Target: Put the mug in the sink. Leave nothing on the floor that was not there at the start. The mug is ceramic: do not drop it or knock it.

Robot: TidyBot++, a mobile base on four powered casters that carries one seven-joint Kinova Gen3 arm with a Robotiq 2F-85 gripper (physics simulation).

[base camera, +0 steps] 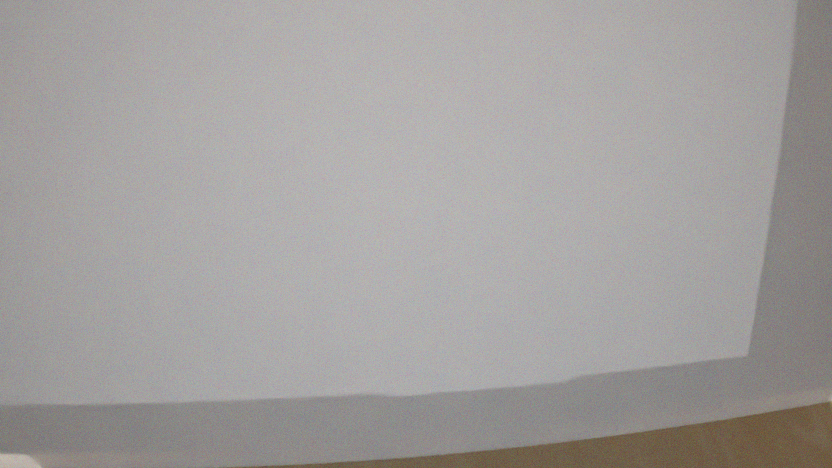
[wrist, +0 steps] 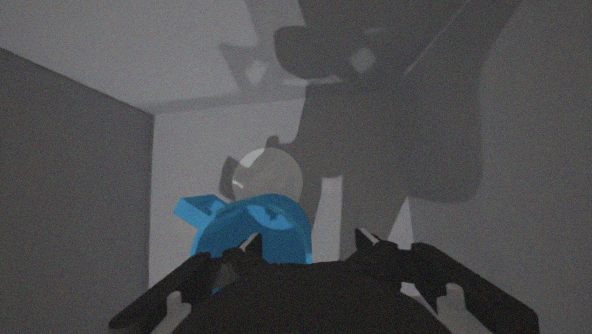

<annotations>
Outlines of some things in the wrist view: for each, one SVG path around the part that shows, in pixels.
My gripper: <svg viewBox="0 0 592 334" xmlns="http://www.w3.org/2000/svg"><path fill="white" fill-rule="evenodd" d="M538 315L530 307L434 246L419 242L412 243L411 250L398 249L396 243L383 241L364 228L355 228L357 251L345 261L338 260L312 264L270 264L262 258L261 233L253 233L236 248L232 247L223 251L222 257L211 258L211 253L209 252L197 253L118 313L108 324L108 334L540 334ZM401 282L414 283L415 288L437 316L433 316L417 300L400 292Z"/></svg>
A blue mug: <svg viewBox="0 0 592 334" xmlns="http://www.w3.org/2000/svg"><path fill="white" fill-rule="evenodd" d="M173 211L174 214L198 229L194 237L190 257L200 252L211 253L211 258L222 257L223 251L232 247L236 248L253 233L261 233L262 258L268 263L277 263L278 265L280 263L312 264L311 228L307 215L297 202L285 195L263 194L229 204L213 194L185 197L179 200Z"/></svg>
</annotations>
